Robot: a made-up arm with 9 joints. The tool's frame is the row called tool.
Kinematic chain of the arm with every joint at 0, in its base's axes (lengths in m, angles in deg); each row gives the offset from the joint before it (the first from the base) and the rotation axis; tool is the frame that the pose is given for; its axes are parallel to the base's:
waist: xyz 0 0 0.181 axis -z
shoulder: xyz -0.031 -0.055 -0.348 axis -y
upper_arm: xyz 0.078 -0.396 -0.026 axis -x
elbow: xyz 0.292 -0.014 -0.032 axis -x
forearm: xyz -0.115 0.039 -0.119 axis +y
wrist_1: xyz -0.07 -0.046 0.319 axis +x
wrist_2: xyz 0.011 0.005 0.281 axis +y
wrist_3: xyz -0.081 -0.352 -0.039 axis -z
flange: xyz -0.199 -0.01 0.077 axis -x
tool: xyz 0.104 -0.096 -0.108
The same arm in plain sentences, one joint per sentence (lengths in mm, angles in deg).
The arm has nine revolute joints in a row. What follows holds with every joint at zero, and every direction is one of the base frame's. Joint 1 is mounted 181 mm along +z from the base frame's origin and turns about -z. Joint 2 is mounted 31 mm along -x and 55 mm along -y and 348 mm along -z from joint 1 and turns about -y. Joint 3 is mounted 78 mm along +x and 396 mm along -y and 26 mm along -z from joint 2 and turns about -x. Joint 4 is mounted 292 mm along +x and 14 mm along -y and 32 mm along -z from joint 3 and turns about -x. Joint 5 is mounted 115 mm along -x and 39 mm along +y and 119 mm along -z from joint 4 and turns about +y. Joint 6 is mounted 70 mm along -x and 46 mm along -y and 319 mm along +z from joint 5 and turns about +x. Joint 7 is mounted 11 mm along +x and 5 mm along +y and 281 mm along +z from joint 6 and turns about +y. Joint 8 is mounted 81 mm along -x and 352 mm along -y and 39 mm along -z from joint 7 and turns about -z. Joint 9 is mounted 199 mm along -x and 10 mm along -y and 77 mm along +z from joint 8 and turns about -x. The tool frame, which is the frame that the pose is given for, is mounted 104 mm along +x and 96 mm along -y and 108 mm along -z from joint 9; its axes are parallel to the base frame's.
